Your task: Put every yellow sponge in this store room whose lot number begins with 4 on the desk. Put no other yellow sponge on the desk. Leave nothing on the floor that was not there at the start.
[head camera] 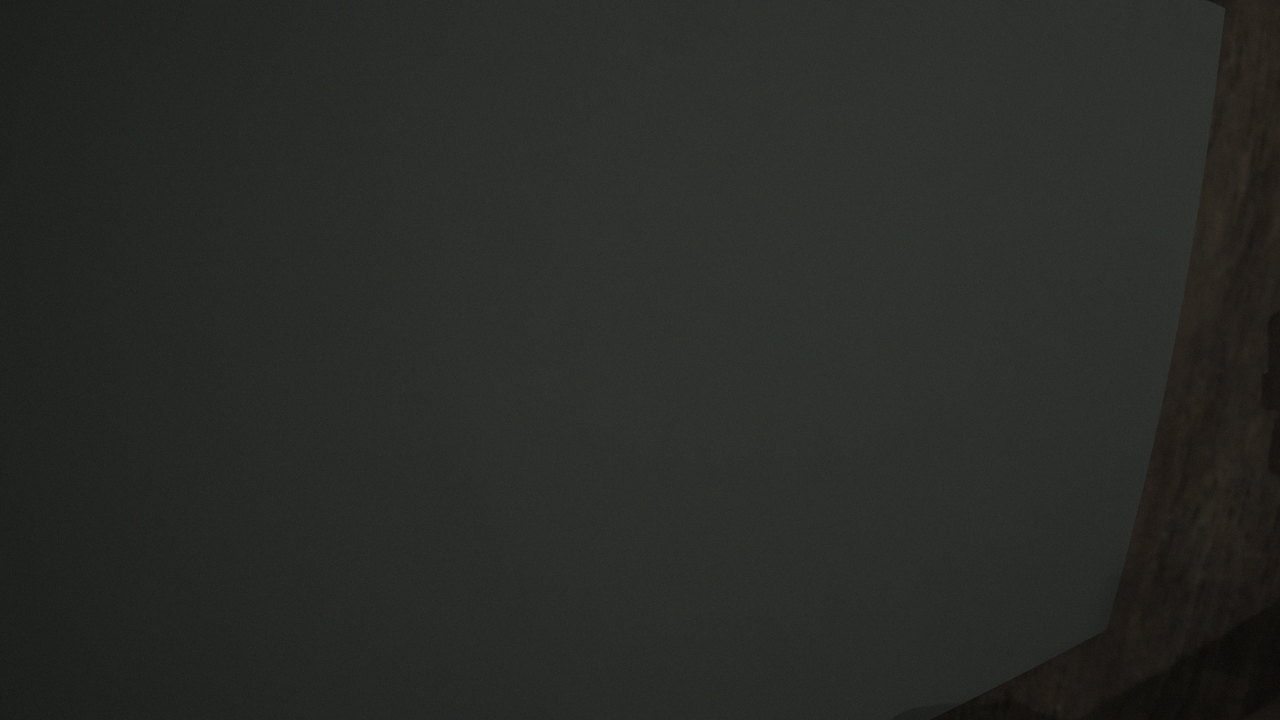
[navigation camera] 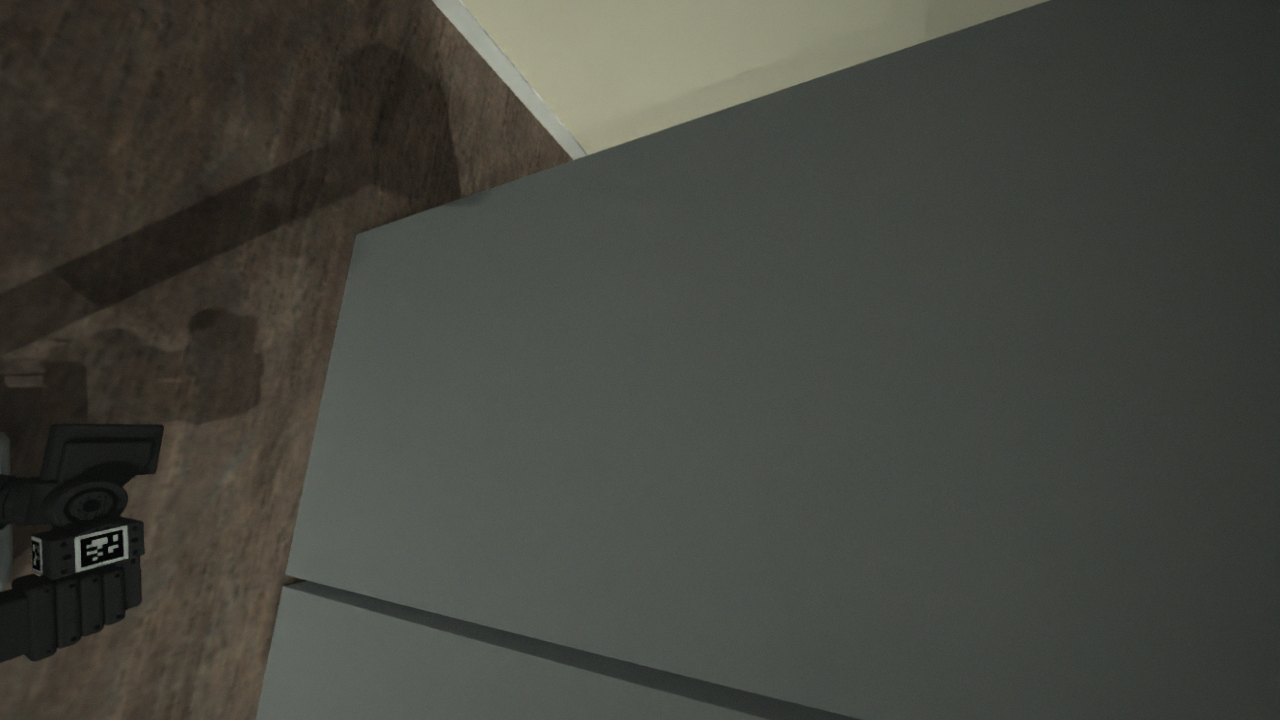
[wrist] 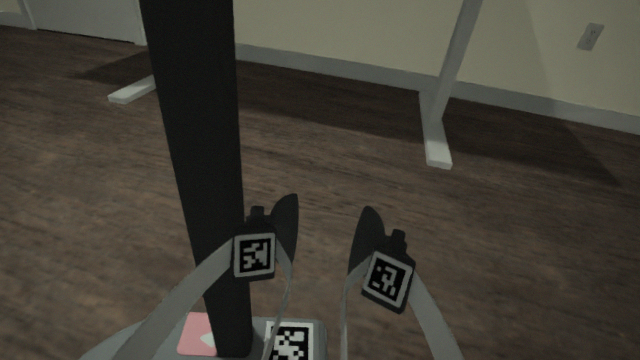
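In the wrist view my gripper is open and empty, pointing down over my own base and the dark wooden floor. My black mast stands just left of the fingers. White desk legs stand on the floor ahead, near the wall; the desk top is out of view. The head view is filled by a dark grey flat surface very close up. The navigation view shows the same kind of grey panel with a horizontal seam low down.
A second white foot lies on the floor at the far left. A cream wall with a grey baseboard runs behind the legs. A wall outlet is at the upper right. Brown floor shows left of the grey panel.
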